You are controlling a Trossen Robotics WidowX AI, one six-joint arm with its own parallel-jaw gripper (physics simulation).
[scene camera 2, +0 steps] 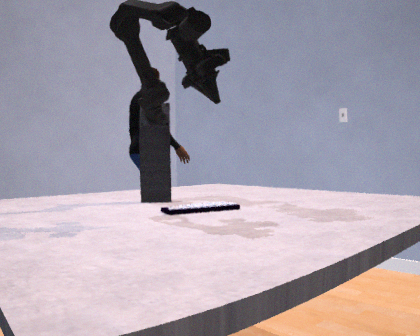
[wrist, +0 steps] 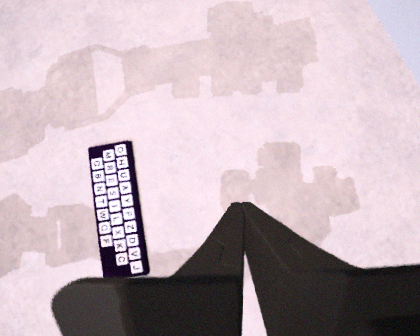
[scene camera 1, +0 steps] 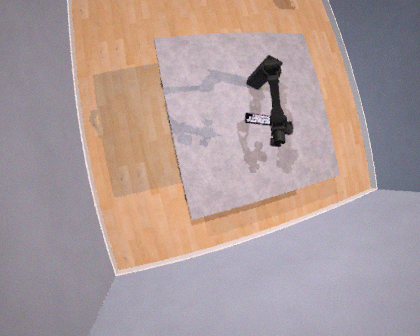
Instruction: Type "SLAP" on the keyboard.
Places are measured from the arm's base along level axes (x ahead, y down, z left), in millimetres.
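Pixels of known places: gripper, between the fingertips: [scene camera 2: 218, 103] [wrist: 240, 211]; arm's base, origin of its link: [scene camera 2: 153, 114].
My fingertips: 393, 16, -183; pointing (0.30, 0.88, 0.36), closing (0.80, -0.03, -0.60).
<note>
For each thing: its top centre in the pictures, then the offset to it from my fingertips, as dx, dy, dz. Level surfaces: height alone.
- keyboard, centre of its top: [wrist: 114, 209] [scene camera 2: 200, 204] [scene camera 1: 259, 118] -131, +262, +93
- S key, centre of its top: [wrist: 112, 193] -119, +262, +116
- L key, centre of its top: [wrist: 116, 219] -139, +262, +80
- P key, centre of its top: [wrist: 128, 213] -118, +262, +75
- pale table top, height of its surface: dy +279
The keyboard [scene camera 1: 257, 118] [scene camera 2: 200, 207] [wrist: 115, 210] is a dark slab with white letter keys, lying flat on the table. In the wrist view it stands lengthwise at the left, its letters turned sideways. The S key [wrist: 113, 193] and the L key [wrist: 116, 218] are in its middle column; the A key [wrist: 125, 188] and the P key [wrist: 128, 214] are in its right column. My gripper [scene camera 2: 217, 102] [wrist: 240, 211] is shut and empty, pointing down, high above the table. In the wrist view its tips appear right of the keyboard. The arm hides the keyboard's right end in scene camera 1.
The pale table top [scene camera 1: 215, 185] [scene camera 2: 100, 280] carries the arm's pedestal [scene camera 2: 155, 165], behind the keyboard in scene camera 2. Shadows of the arm fall across the table. A person [scene camera 2: 134, 125] in a dark top stands beyond the table, partly hidden by the pedestal.
</note>
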